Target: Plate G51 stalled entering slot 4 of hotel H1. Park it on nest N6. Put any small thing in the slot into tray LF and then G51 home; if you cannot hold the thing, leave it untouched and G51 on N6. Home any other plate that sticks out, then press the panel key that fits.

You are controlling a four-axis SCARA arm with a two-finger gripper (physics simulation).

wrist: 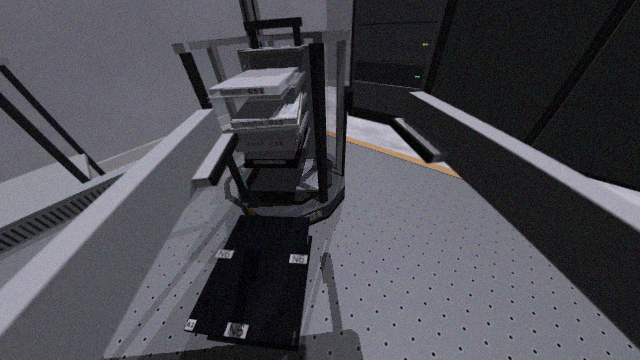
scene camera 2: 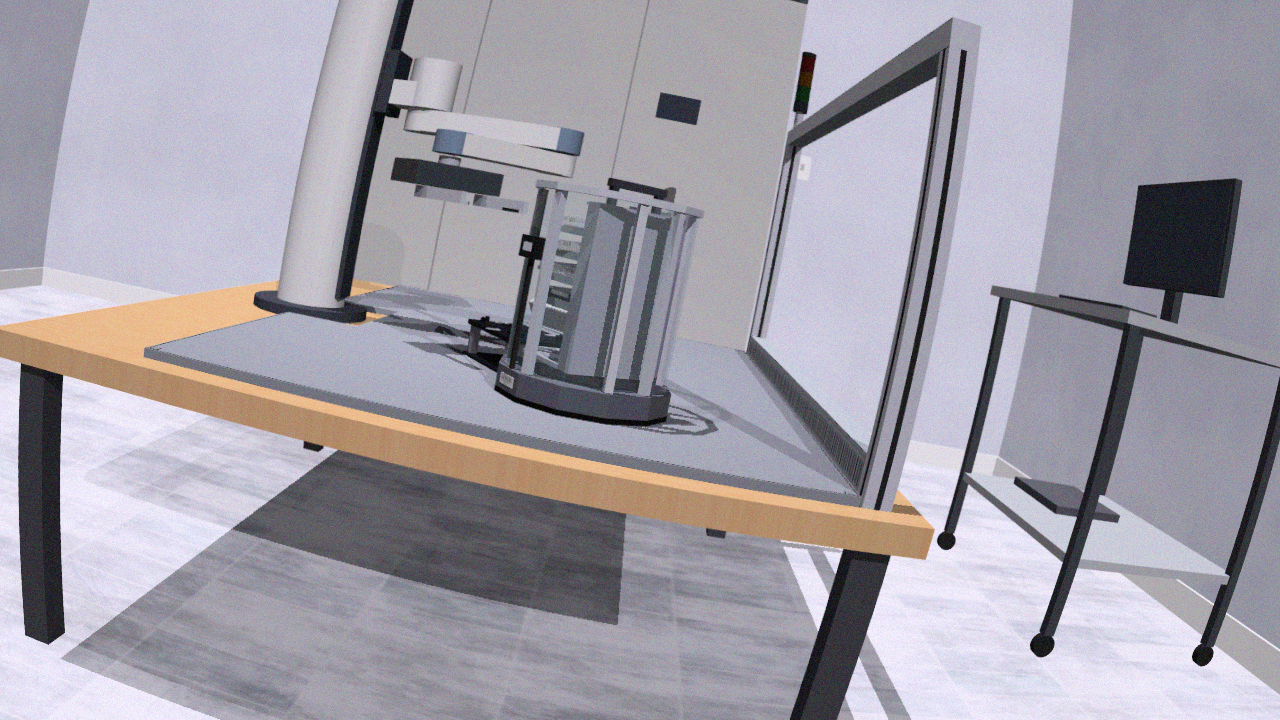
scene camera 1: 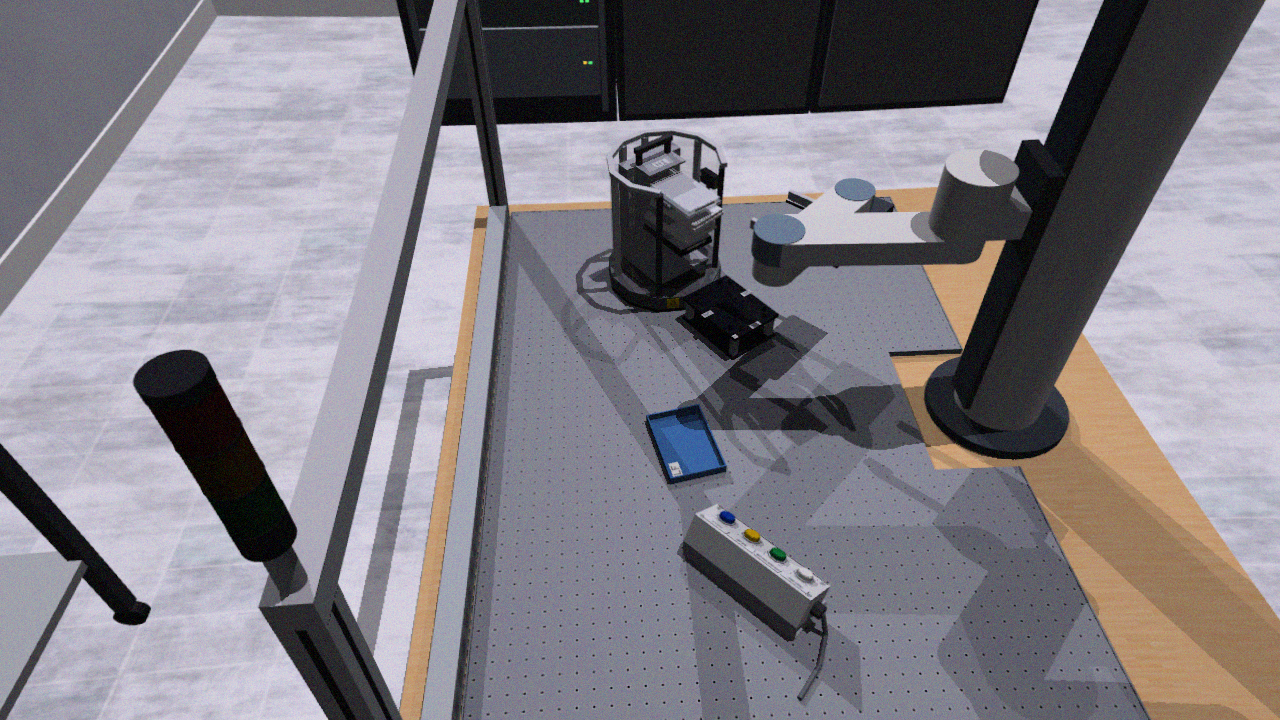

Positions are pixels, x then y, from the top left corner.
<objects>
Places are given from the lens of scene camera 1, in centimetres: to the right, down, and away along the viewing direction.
clear well plate [scene camera 1: 682, 192]: 8, -34, 167
round plate rack [scene camera 1: 644, 272]: 1, -18, 175
blue tray [scene camera 1: 687, 448]: 9, 16, 153
The marked spots on the round plate rack and the blue tray are 42 cm apart.
</objects>
